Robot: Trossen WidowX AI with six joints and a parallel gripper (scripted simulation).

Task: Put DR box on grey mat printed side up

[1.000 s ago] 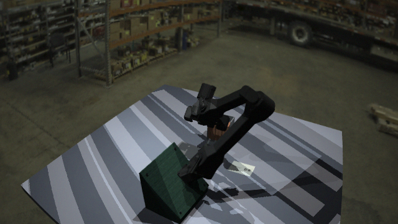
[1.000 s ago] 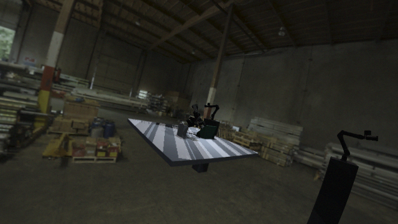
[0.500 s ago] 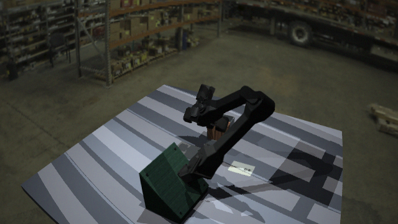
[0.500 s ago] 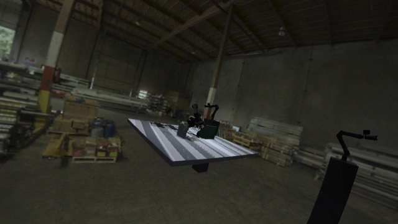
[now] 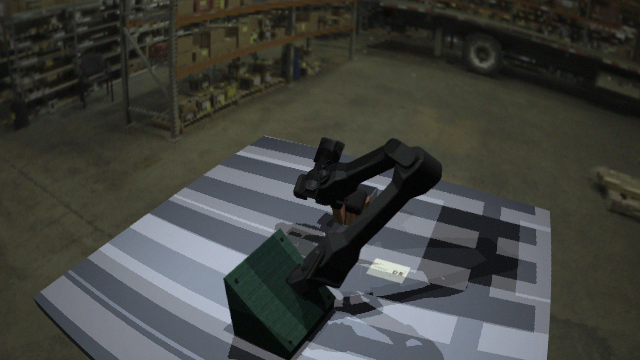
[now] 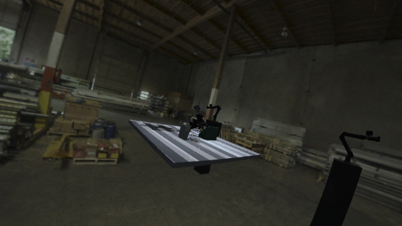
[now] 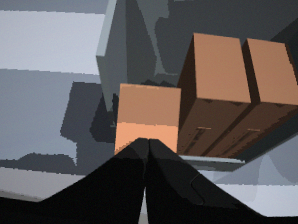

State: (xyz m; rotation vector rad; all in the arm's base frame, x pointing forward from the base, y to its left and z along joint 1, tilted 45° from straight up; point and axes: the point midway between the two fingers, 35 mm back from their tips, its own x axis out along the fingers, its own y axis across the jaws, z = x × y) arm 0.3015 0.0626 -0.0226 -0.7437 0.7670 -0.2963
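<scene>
The grey mat is 70 mm behind my gripper tip, 60 mm to the left of it and 120 mm below it. From my gripper tip the other things lie so: white card 80 mm behind, 200 mm to the right, 120 mm below.
</scene>
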